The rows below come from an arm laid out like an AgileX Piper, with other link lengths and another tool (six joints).
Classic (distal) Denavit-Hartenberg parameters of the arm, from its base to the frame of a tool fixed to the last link. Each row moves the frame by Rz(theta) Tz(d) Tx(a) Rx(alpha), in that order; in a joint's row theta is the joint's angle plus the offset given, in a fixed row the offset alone. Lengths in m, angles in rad.
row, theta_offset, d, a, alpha
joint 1, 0.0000, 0.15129, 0.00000, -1.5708
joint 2, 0.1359, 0.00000, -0.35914, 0.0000
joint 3, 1.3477, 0.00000, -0.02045, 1.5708
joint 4, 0.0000, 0.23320, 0.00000, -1.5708
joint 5, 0.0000, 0.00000, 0.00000, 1.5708
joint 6, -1.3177, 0.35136, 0.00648, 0.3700
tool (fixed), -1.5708, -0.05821, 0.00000, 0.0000
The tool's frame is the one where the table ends.
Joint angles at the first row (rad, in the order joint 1, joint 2, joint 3, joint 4, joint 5, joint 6):
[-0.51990, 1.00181, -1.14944, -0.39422, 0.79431, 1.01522]
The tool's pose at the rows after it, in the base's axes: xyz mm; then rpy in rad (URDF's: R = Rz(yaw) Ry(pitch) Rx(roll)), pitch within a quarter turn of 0, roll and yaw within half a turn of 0:
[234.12 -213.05 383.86 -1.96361 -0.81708 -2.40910]
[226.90 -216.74 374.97 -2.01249 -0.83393 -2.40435]
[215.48 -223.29 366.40 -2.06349 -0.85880 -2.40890]
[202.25 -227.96 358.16 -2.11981 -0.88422 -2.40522]
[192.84 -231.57 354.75 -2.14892 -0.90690 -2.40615]
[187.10 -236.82 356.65 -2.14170 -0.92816 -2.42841]
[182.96 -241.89 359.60 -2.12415 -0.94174 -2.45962]
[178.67 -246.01 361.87 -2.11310 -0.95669 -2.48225]
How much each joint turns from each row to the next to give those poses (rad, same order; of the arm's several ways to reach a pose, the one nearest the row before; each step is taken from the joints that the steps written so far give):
[0.02072, 0.00353, 0.00000, -0.01969, 0.04218, 0.02758]
[0.01736, 0.01057, -0.00001, -0.04205, 0.04339, 0.04077]
[0.00428, 0.01030, -0.00001, -0.04091, 0.04664, 0.03163]
[0.00000, 0.00636, 0.00001, -0.02880, 0.04960, 0.01696]
[-0.00005, 0.00199, 0.00003, -0.02295, 0.03002, 0.00660]
[0.00010, 0.00000, -0.00001, -0.02947, 0.00943, 0.00971]
[-0.00004, 0.00000, -0.00003, -0.02799, 0.00386, 0.01591]
[0.00004, -0.00001, -0.00065, -0.02341, 0.00661, 0.00905]

